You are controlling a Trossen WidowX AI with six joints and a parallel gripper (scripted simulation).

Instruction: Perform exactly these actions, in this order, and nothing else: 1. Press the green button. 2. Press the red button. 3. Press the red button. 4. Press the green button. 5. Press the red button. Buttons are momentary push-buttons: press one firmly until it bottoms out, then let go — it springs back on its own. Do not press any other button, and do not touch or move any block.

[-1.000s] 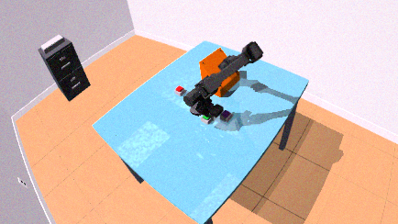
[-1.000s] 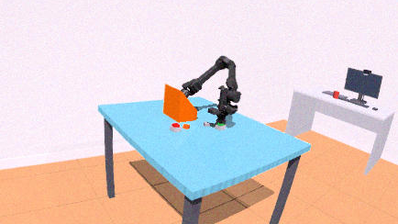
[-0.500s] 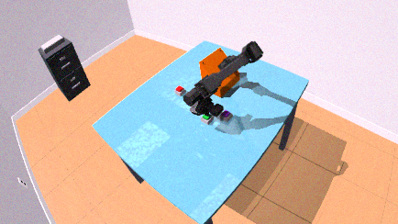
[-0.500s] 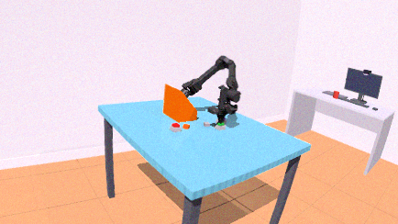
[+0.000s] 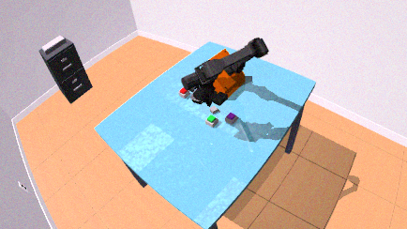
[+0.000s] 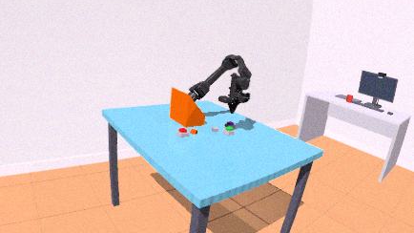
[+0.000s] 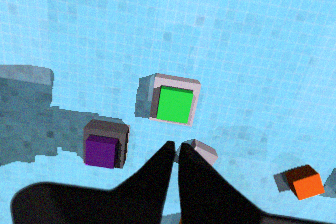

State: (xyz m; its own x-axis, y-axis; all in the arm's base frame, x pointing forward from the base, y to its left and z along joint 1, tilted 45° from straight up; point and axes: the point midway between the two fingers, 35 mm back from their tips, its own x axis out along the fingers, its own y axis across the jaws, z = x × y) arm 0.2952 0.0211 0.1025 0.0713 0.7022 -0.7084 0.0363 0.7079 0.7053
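My gripper tip is 9 cm past the red button, 26 cm to the left of it and 9 cm above it. From my gripper tip the other things lie so: green button: 9 cm below; then small pale block: 8 cm behind, 4 cm to the right, 11 cm below; then purple button: 7 cm behind, 7 cm to the left, 9 cm below.
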